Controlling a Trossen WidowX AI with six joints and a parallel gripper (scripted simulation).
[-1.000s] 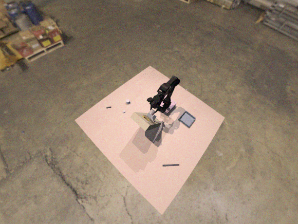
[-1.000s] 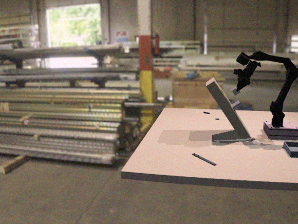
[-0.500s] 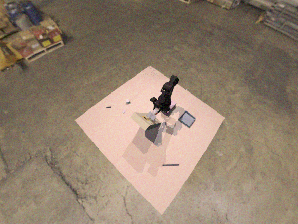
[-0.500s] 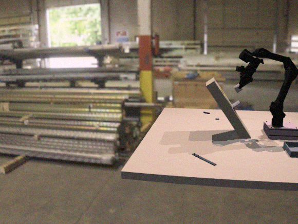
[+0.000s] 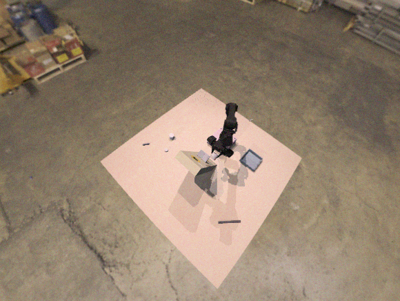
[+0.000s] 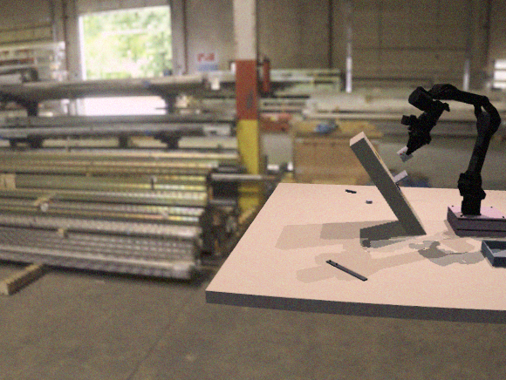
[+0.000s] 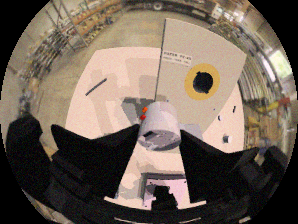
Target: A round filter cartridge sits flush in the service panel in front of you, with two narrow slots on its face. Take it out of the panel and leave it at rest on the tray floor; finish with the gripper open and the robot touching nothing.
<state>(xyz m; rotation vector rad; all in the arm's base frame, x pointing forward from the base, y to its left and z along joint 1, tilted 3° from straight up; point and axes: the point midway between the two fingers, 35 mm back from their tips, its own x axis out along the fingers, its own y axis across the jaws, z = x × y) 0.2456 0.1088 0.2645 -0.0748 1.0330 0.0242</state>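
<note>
Now: gripper tip 350 mm past the blue-grey tray, 180 mm to the right of it and 290 mm above it. Also, from my gripper tip: round grey filter cartridge right at my gripper tip; short dark piece 230 mm ahead, 570 mm to the right, 300 mm below.
</note>
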